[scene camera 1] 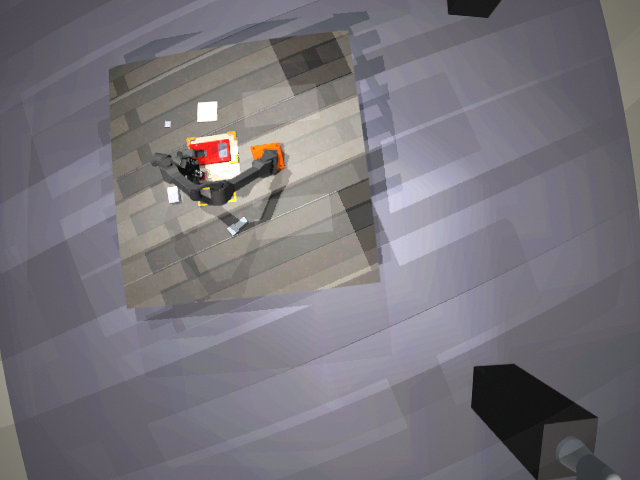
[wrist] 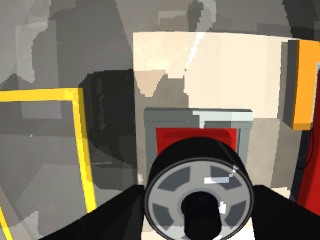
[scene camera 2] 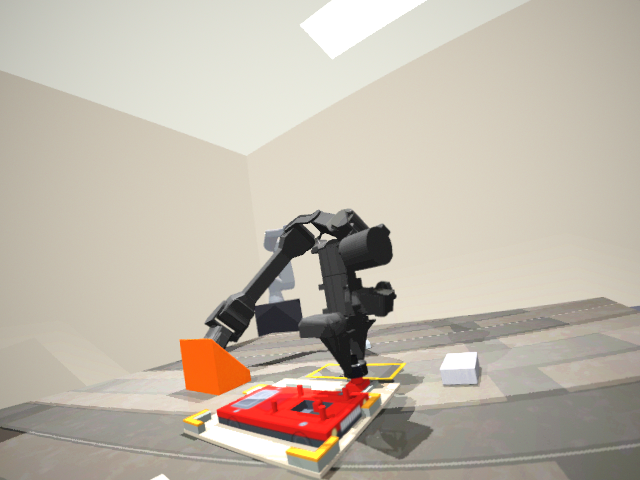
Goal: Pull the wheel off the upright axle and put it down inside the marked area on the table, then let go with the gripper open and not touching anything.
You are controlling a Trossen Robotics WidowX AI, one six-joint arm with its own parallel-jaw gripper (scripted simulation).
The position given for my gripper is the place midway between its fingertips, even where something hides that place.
I see my gripper (scene camera 2: 354, 368).
My gripper also shows in the wrist view (wrist: 198, 196).
